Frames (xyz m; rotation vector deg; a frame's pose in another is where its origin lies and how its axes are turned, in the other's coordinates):
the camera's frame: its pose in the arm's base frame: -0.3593 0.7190 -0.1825 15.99 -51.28 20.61
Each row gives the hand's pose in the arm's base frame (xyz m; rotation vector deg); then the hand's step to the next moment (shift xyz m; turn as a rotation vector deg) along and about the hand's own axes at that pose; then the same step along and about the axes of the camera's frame.
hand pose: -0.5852 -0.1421 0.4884 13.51 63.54 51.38
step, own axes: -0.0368 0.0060 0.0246 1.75 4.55 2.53
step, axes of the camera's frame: 0.0356 -0.0167 0.0212 3.06 4.55 -0.36
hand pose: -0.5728 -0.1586 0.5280 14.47 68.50 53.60
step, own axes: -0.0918 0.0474 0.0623 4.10 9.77 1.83
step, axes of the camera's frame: 0.1040 -0.0186 0.0583 3.32 10.20 0.77
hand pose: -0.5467 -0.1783 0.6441 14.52 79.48 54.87
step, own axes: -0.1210 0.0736 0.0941 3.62 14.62 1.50
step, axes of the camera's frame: 0.1624 -0.0177 0.0472 5.28 13.75 3.50
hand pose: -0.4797 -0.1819 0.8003 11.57 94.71 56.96
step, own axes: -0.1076 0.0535 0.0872 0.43 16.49 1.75
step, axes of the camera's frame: 0.1474 -0.0179 -0.0027 8.41 13.23 5.41
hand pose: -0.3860 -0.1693 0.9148 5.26 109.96 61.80
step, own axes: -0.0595 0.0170 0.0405 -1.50 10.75 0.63
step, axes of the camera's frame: 0.0703 -0.0121 -0.0195 6.69 7.43 4.26
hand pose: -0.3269 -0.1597 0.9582 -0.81 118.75 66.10
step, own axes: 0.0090 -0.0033 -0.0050 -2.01 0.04 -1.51
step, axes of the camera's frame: -0.0103 0.0005 0.0031 1.35 -1.65 1.33
